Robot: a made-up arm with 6 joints. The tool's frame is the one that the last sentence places.
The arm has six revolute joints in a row. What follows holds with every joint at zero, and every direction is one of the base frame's.
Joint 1 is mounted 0.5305 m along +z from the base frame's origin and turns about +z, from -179.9 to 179.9 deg.
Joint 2 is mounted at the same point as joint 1 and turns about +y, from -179.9 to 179.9 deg.
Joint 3 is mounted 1.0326 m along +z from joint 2 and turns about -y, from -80 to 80 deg.
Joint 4 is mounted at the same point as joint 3 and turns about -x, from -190 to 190 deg.
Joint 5 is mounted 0.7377 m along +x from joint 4 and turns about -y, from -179.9 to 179.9 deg.
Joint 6 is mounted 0.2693 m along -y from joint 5 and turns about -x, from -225 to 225 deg.
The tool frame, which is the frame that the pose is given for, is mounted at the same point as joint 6; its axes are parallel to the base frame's.
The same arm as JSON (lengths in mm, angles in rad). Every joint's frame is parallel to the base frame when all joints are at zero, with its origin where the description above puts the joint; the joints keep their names.
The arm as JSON. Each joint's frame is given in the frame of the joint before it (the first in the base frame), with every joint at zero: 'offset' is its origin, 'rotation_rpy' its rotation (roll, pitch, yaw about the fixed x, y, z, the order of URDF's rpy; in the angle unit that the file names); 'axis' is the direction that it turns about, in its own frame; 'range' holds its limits. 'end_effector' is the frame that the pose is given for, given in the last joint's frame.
{"length_unit": "mm", "angle_unit": "rad", "chain": [
  {"id": "joint 1", "offset": [0.0, 0.0, 530.5], "rotation_rpy": [0.0, 0.0, 0.0], "axis": "+z", "range": [-3.1398, 3.1398]},
  {"id": "joint 2", "offset": [0.0, 0.0, 0.0], "rotation_rpy": [0.0, 0.0, 0.0], "axis": "+y", "range": [-3.1398, 3.1398]},
  {"id": "joint 3", "offset": [0.0, 0.0, 1032.6], "rotation_rpy": [0.0, 0.0, 0.0], "axis": "-y", "range": [-1.3963, 1.3963]},
  {"id": "joint 4", "offset": [0.0, 0.0, 0.0], "rotation_rpy": [0.0, 0.0, 0.0], "axis": "-x", "range": [-3.3161, 3.3161]},
  {"id": "joint 5", "offset": [737.7, 0.0, 0.0], "rotation_rpy": [0.0, 0.0, 0.0], "axis": "-y", "range": [-3.1398, 3.1398]},
  {"id": "joint 6", "offset": [0.0, -269.3, 0.0], "rotation_rpy": [0.0, 0.0, 0.0], "axis": "-x", "range": [-3.927, 3.927]}
], "end_effector": {"offset": [0.0, 0.0, 0.0], "rotation_rpy": [0.0, 0.0, 0.0]}}

